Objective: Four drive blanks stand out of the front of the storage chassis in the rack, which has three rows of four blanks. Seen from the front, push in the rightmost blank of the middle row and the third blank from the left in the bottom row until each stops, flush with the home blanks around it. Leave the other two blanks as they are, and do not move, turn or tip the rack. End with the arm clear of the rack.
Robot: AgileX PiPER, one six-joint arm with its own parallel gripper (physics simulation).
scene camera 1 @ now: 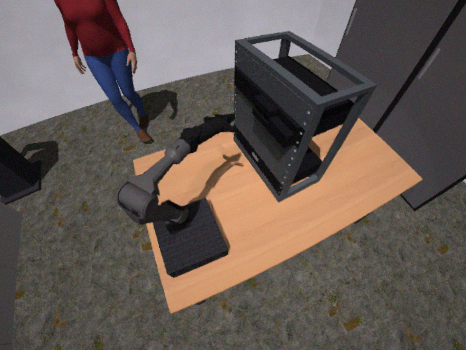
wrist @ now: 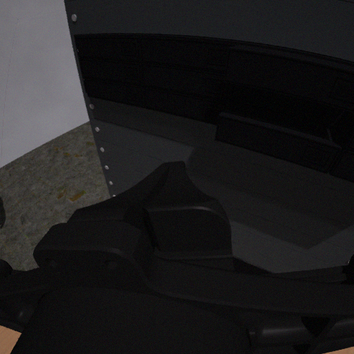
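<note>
The rack (scene camera 1: 302, 102) (wrist: 225, 20) stands upright on the table. The dark storage chassis (wrist: 110, 57) spans its upper front. In the wrist view a bottom-row blank (wrist: 275, 140), seemingly third from the left, stands well out. Above it a top-row blank (wrist: 285, 65) also seems to stand out. In the scene view dark blanks (scene camera 1: 275, 120) jut from the front. The rightmost middle-row blank cannot be told apart in the dark. My gripper (scene camera 1: 233, 120) (wrist: 175, 175) looks shut and empty, in front of the rack's left side, below the chassis in the wrist view.
The arm's black base block (scene camera 1: 192, 242) sits on the wooden table (scene camera 1: 280, 235). A person (scene camera 1: 107, 55) stands beyond the table at the back left. Dark cabinets (scene camera 1: 415, 90) stand behind the rack on the right.
</note>
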